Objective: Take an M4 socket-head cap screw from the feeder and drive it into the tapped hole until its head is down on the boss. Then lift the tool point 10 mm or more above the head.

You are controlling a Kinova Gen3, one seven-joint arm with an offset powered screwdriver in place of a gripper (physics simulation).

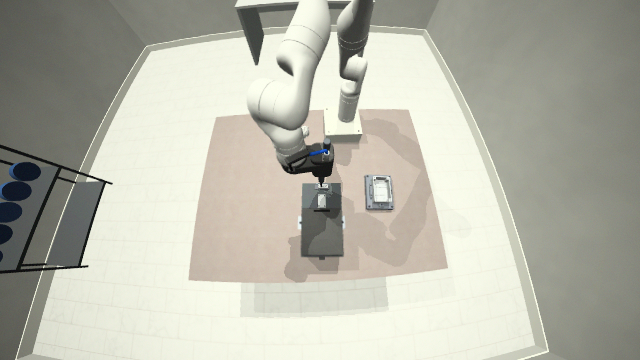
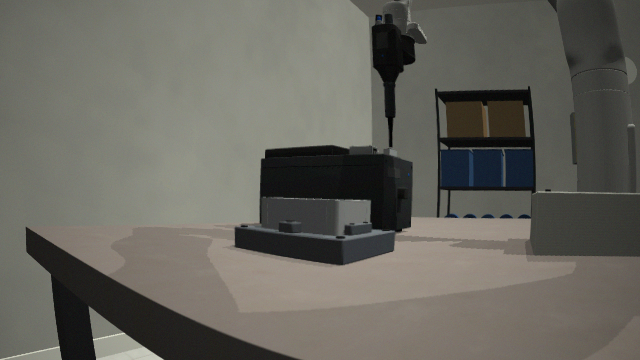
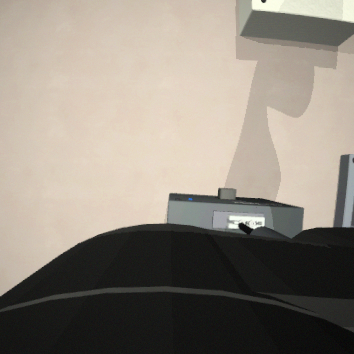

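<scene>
I see a dark screw feeder [image 1: 309, 195] in image 1, and in image 3 I see the dark screw feeder [image 3: 287, 220] too.
</scene>
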